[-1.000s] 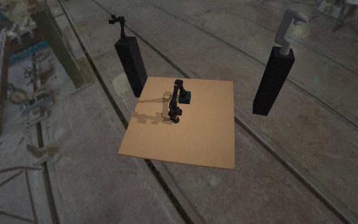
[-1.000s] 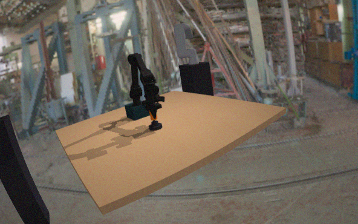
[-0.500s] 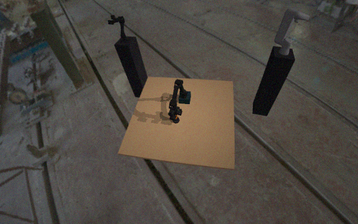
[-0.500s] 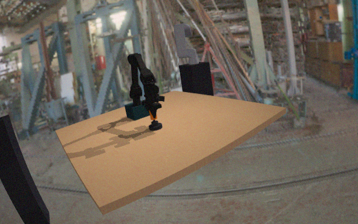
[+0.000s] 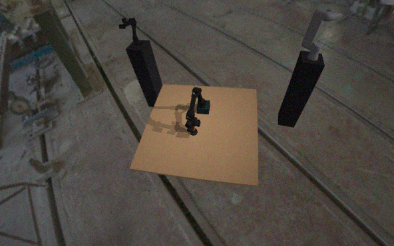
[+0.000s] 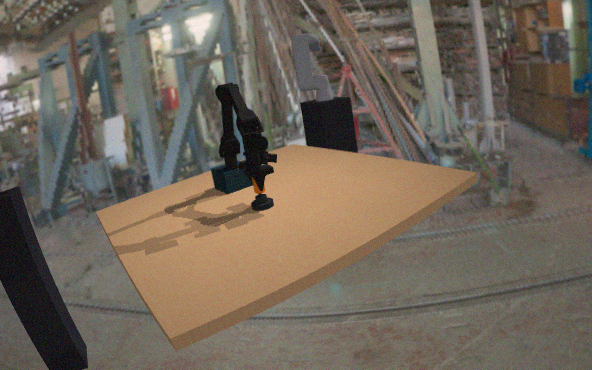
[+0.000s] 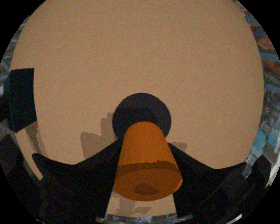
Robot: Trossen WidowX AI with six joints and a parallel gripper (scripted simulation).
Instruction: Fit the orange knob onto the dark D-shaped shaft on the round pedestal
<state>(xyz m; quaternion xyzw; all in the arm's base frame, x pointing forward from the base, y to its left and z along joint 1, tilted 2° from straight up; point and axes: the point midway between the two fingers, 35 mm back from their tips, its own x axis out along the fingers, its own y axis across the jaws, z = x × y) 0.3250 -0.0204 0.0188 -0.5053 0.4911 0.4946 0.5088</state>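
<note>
My gripper tip is 4 cm above the pedestal. The rest, counted from my gripper tip: orange knob 2 cm above.
</note>
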